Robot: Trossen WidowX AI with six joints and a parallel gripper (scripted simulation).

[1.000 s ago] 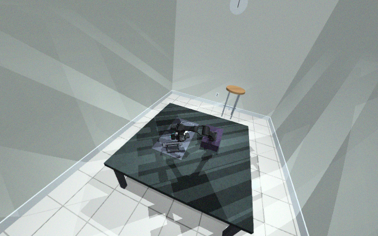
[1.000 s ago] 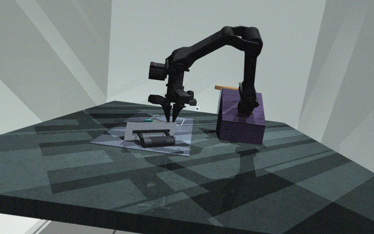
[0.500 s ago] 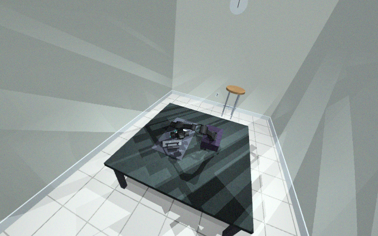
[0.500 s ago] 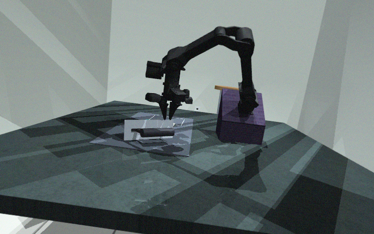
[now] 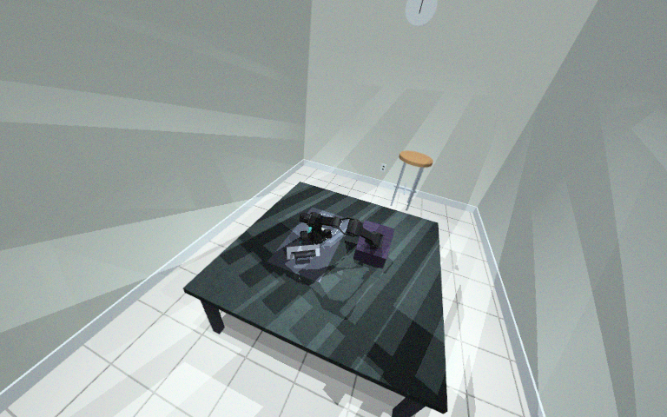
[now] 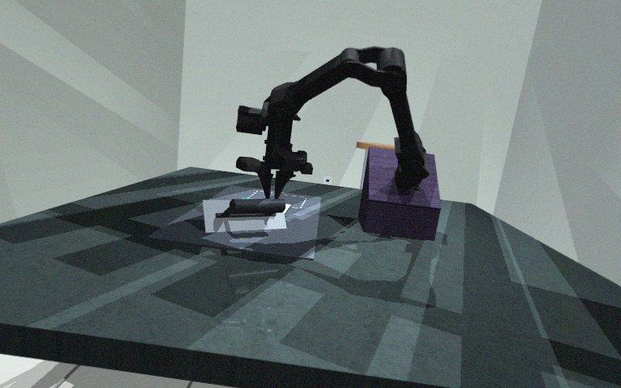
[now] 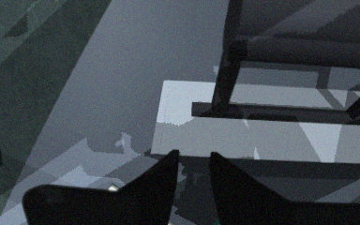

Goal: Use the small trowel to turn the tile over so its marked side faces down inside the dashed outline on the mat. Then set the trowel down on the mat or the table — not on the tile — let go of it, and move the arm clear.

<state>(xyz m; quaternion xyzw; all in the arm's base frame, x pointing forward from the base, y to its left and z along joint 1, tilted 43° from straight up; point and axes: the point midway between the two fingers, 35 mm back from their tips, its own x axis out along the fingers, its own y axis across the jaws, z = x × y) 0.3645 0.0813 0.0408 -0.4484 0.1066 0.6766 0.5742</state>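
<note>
My gripper tip is now 2 cm short of the small trowel, 7 cm to the right of it and 1 cm above it. From my gripper tip the other things lie so: grey mat: 4 cm ahead, 12 cm to the right, 8 cm below; teal piece: 9 cm ahead, 16 cm to the right, 6 cm below; tile: 1 cm ahead, 18 cm to the right, 6 cm below.
</note>
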